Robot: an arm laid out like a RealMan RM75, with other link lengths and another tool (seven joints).
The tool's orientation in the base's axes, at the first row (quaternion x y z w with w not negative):
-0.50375 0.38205 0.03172 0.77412
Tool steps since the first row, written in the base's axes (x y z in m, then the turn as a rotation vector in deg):
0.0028 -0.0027 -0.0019 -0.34 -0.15 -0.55
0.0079 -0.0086 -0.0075 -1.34 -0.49 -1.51
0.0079 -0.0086 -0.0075 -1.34 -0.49 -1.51
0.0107 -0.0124 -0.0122 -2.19 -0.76 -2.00
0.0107 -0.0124 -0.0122 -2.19 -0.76 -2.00
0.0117 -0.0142 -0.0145 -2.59 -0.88 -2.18
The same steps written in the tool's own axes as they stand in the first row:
0.0041 -0.0011 -0.0010 0.15 0.49 -0.42
0.0131 -0.0020 -0.0040 0.16 1.48 -1.45
0.0131 -0.0020 -0.0040 0.16 1.48 -1.45
0.0193 -0.0015 -0.0064 -0.04 2.09 -2.24
0.0193 -0.0015 -0.0064 -0.04 2.09 -2.24
0.0221 -0.0011 -0.0078 -0.17 2.34 -2.59

